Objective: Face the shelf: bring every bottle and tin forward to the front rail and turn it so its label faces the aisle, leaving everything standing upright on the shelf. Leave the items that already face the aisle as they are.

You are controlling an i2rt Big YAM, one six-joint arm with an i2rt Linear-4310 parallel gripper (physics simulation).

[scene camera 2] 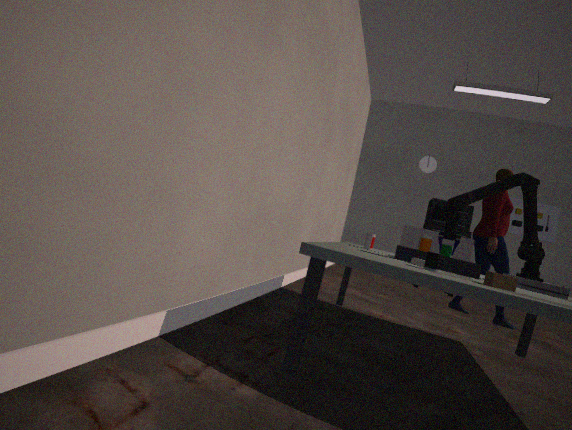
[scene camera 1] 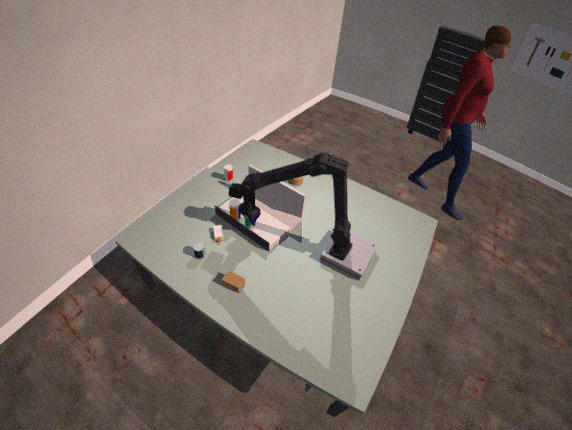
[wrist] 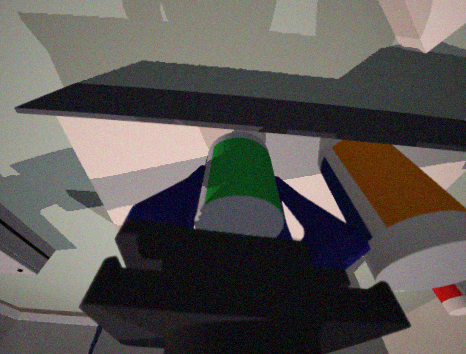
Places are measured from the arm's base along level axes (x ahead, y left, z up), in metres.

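Pixels of known places: gripper, fingertip midpoint: (scene camera 2: 445, 254) (scene camera 1: 250, 221) (wrist: 238, 177); arm's base, link origin: (scene camera 2: 528, 279) (scene camera 1: 340, 249).
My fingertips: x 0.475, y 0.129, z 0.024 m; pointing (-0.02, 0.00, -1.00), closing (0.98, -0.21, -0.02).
Observation:
For each thing: its top centre in the pictures, then the offset to it from my fingertips. "*": a spot on its surface instead.
- shelf, surface spot: (scene camera 1: 270, 244) * dy +0.037, dx -0.157, dz -0.042 m
- dark front rail, top centre: (wrist: 293, 132) (scene camera 2: 438, 254) (scene camera 1: 240, 223) dy +0.032, dx +0.039, dz -0.011 m
- green-labelled bottle, top centre: (wrist: 238, 226) (scene camera 1: 250, 215) (scene camera 2: 447, 245) dy -0.002, dx +0.000, dz +0.045 m
- larger orange-labelled bottle, top centre: (wrist: 436, 270) (scene camera 1: 234, 202) (scene camera 2: 427, 235) dy -0.007, dx +0.106, dz +0.069 m
- red-and-white can, top centre: (scene camera 2: 371, 234) (scene camera 1: 228, 167) dy -0.282, dx +0.388, dz +0.018 m
- white-and-orange item, top centre: (scene camera 2: 423, 260) (scene camera 1: 218, 232) dy +0.127, dx +0.117, dz -0.050 m
- dark jar with a light lid, top centre: (scene camera 1: 198, 246) dy +0.285, dx +0.108, dz -0.008 m
- brown block, top centre: (scene camera 2: 501, 274) (scene camera 1: 233, 278) dy +0.319, dx -0.139, dz -0.028 m
- round tan item, top centre: (scene camera 1: 296, 174) dy -0.531, dx +0.029, dz -0.028 m
The shelf (scene camera 1: 270, 244) (scene camera 2: 465, 266) stands on the table, with a dark front rail (wrist: 240, 110). My gripper (scene camera 1: 250, 218) (scene camera 2: 448, 245) (wrist: 238, 177) is shut on the green-labelled bottle (scene camera 1: 248, 222) (scene camera 2: 446, 250) (wrist: 240, 160). The bottle is close to upright just behind the rail, its green label towards the rail; whether its base touches the shelf is hidden. A larger orange-labelled bottle (scene camera 1: 234, 209) (scene camera 2: 425, 244) (wrist: 395, 180) stands beside it near the rail, its orange label towards the rail and a dark blue strip on its side.
A red-and-white can (scene camera 1: 228, 173) (scene camera 2: 372, 242) (wrist: 447, 292) stands beyond the shelf. In front are a white-and-orange item (scene camera 1: 218, 233), a dark jar with a light lid (scene camera 1: 199, 251) and a brown block (scene camera 1: 233, 281) (scene camera 2: 500, 281). A round tan item (scene camera 1: 296, 181) sits behind the shelf's back panel. A person (scene camera 1: 470, 95) is past the table.

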